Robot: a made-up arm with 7 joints.
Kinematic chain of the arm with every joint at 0, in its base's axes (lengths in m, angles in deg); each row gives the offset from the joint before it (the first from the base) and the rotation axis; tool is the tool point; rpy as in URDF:
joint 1: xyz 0 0 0.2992 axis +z
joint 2: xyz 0 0 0 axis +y
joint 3: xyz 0 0 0.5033 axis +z
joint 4: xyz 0.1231 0 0 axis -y
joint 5: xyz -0.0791 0 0.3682 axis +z
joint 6: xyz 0 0 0 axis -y
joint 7: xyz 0.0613 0 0 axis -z
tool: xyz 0 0 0 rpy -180 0 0
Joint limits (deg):
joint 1: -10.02..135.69
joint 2: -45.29..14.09
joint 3: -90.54..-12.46
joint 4: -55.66..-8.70
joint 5: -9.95..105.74
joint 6: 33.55..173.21
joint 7: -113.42..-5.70
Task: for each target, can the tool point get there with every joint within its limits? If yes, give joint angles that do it. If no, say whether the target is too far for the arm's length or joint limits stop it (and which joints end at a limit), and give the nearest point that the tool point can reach.
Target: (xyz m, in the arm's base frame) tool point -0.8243 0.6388 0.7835
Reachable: no: too far | nearest point -0.3907 0.4657 0.9416 | short by 0.493 m
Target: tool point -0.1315 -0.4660 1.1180
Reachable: yes | joints 55.87 -37.22 -54.86 -20.18 79.29 72.72 -31.84
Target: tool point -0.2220 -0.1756 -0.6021
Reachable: no: joint limits stop it (at a limit: joint 2, joint 3, joint 4, joint 5, joint 6) | nearest point -0.5571 -0.4406 0.7943 | short by 1.460 m
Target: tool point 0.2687 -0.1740 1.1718
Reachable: yes | joints 18.86 1.23 -57.14 -32.16 20.68 49.43 -41.47
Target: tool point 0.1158 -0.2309 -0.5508
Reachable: no: joint limits stop it (at a limit: joint 2, joint 3, joint 4, joint 5, joint 6) | nearest point 0.3184 -0.6349 0.7943 | short by 1.419 m
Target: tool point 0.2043 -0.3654 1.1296
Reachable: yes | joints 57.11 -23.51 -65.32 -50.68 70.37 106.81 -54.86
